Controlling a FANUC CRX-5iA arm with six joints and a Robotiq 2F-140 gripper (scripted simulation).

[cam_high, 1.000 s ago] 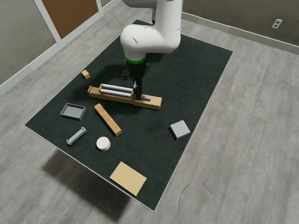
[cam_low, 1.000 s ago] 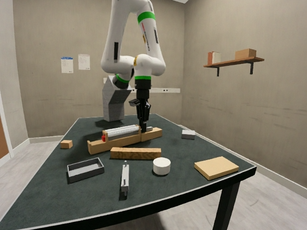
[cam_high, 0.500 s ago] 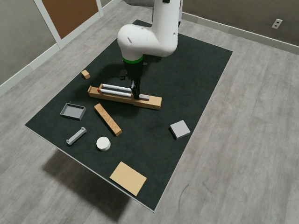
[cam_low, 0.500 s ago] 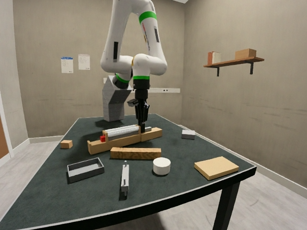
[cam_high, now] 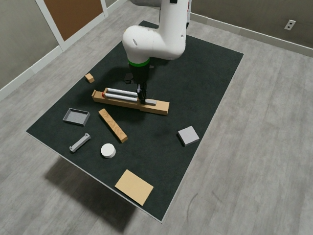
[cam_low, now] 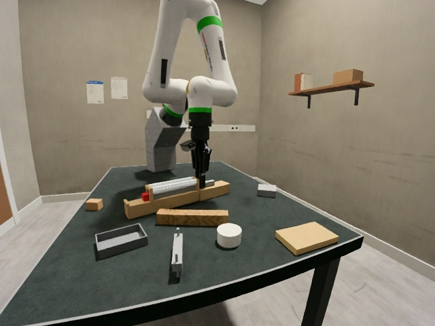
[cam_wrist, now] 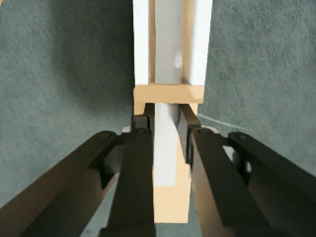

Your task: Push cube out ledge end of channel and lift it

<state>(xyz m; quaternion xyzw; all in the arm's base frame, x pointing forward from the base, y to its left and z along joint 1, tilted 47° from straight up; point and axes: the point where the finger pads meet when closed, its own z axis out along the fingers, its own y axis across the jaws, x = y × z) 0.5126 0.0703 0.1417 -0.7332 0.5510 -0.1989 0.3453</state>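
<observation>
Now: hand 3 cm above the grey stick. Round my hand: grey square block 1 cm ahead, 31 cm to the left, 7 cm below; then red cube 10 cm ahead, 21 cm to the right, 3 cm below; then wooden beam 20 cm ahead, 5 cm to the right, 7 cm below.
</observation>
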